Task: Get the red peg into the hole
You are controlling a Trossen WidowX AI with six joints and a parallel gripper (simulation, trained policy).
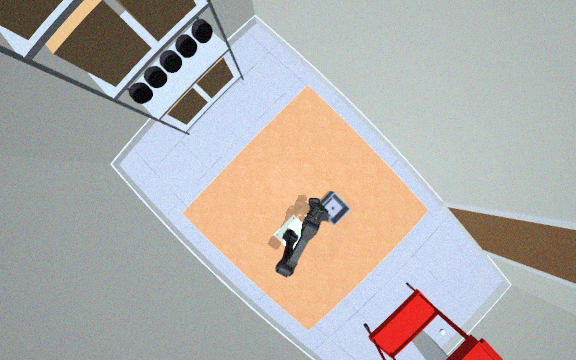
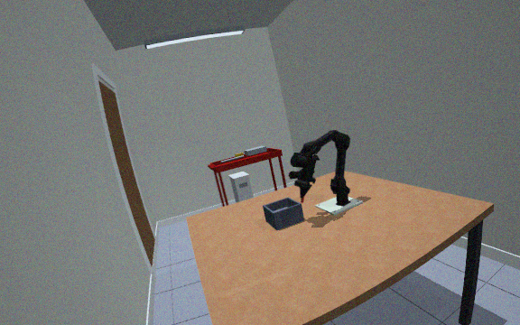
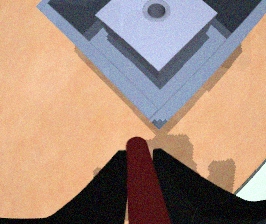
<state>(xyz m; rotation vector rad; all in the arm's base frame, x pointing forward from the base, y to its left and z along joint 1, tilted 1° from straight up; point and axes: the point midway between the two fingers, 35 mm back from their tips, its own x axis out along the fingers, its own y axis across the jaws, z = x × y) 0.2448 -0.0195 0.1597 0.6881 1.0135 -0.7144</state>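
My gripper tip is 60 mm short of the plate, 110 mm to the left of it and 90 mm above it. Round my gripper tip: dark grey box (60 mm ahead, 110 mm to the right, 110 mm below); red peg (10 mm behind, 10 mm to the left, 10 mm above).
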